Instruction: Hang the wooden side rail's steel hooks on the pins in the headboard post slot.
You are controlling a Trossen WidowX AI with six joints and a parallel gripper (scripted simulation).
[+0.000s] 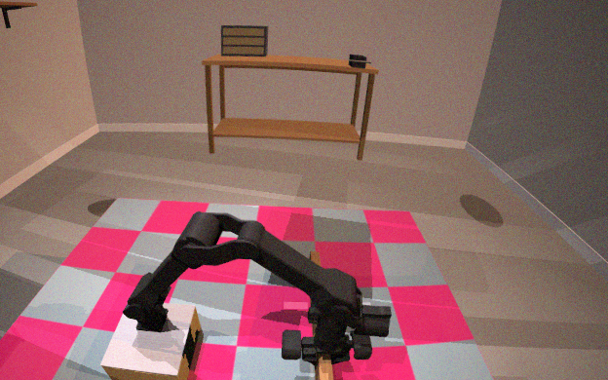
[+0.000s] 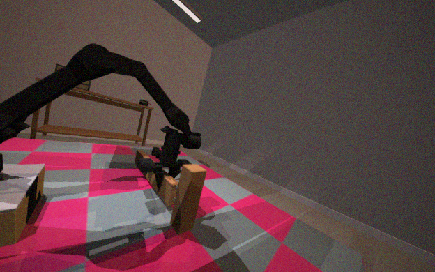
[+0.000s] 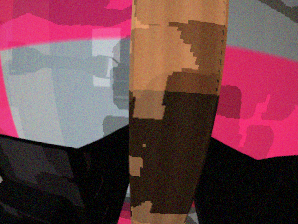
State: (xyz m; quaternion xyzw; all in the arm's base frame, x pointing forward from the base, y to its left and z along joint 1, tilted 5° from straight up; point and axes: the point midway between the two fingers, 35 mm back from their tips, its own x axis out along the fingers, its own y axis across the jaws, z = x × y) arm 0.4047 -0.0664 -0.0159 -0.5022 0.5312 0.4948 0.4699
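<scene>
My gripper tip is now 15 cm to the left of the wooden headboard post and 4 cm below it.
</scene>
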